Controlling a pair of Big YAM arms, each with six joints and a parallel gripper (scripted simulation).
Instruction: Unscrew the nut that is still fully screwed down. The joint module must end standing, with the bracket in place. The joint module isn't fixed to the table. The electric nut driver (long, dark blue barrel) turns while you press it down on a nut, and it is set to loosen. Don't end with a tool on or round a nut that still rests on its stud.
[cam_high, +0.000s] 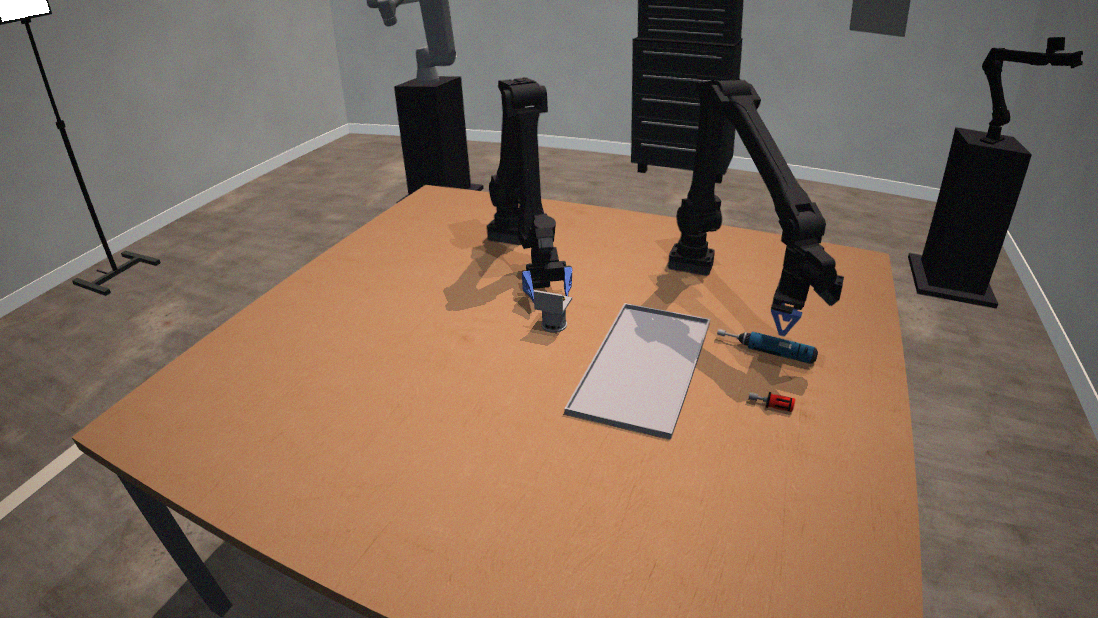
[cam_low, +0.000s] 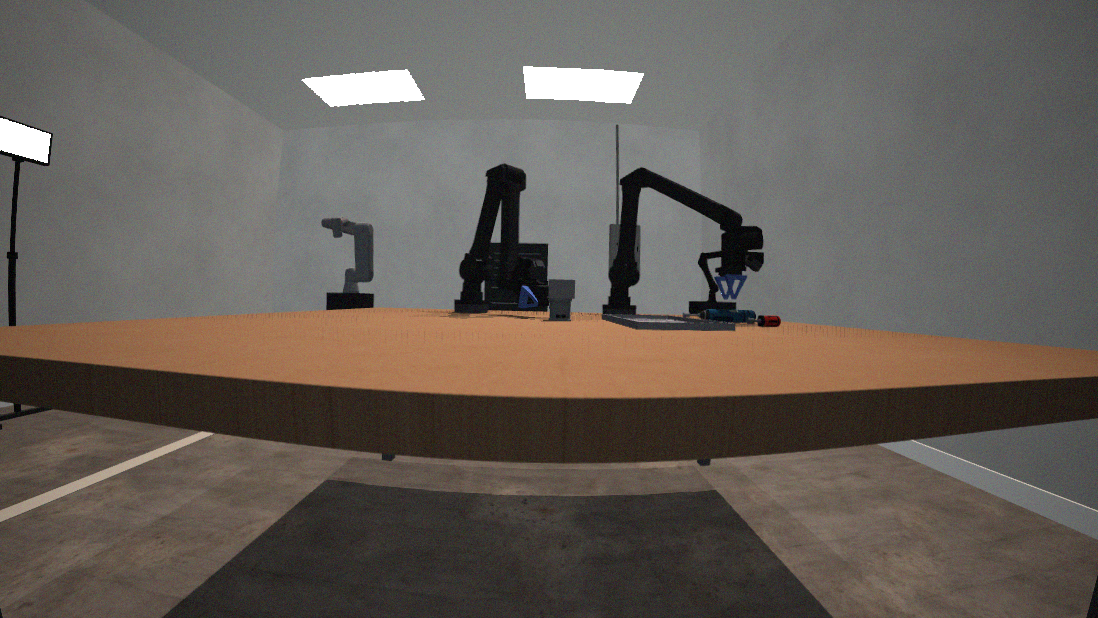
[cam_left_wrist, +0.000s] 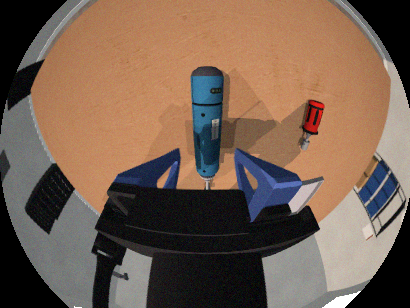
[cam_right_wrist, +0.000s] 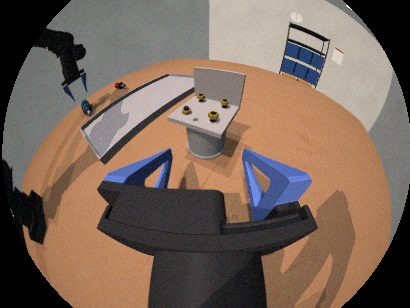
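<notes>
My right gripper is now 5 cm short of the joint module, 3 cm to the right of it and 1 cm above it. Round my right hand: flat grey tray (13 cm ahead, 28 cm to the left, 4 cm below); then red-handled tool (18 cm ahead, 57 cm to the left, 3 cm below); then grey bracket (5 cm ahead, 3 cm to the left, 3 cm above).
</notes>
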